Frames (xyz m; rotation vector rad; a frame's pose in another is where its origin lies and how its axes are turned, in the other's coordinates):
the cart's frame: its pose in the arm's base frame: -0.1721 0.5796 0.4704 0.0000 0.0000 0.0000
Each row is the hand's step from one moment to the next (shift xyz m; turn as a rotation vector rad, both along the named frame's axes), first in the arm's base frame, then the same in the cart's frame.
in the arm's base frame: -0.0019 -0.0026 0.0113 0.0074 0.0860 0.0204
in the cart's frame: -0.0019 -0.0026 0.0113 0.0074 0.0860 0.0204
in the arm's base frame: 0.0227 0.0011 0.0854 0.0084 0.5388 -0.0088
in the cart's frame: 0.0227 0.0011 0.0854 0.0084 0.5388 -0.0088
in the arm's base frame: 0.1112 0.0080 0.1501 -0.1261 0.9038 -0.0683
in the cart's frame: 0.1112 0.0080 0.1501 -0.1261 0.9038 -0.0683
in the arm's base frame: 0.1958 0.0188 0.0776 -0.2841 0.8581 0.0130
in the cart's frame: 0.1958 0.0188 0.0776 -0.2841 0.8581 0.0130
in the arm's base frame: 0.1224 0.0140 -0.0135 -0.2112 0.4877 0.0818
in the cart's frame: 0.1224 0.0140 -0.0135 -0.2112 0.4877 0.0818
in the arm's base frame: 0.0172 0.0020 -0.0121 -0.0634 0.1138 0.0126
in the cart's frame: 0.0172 0.0020 -0.0121 -0.0634 0.1138 0.0126
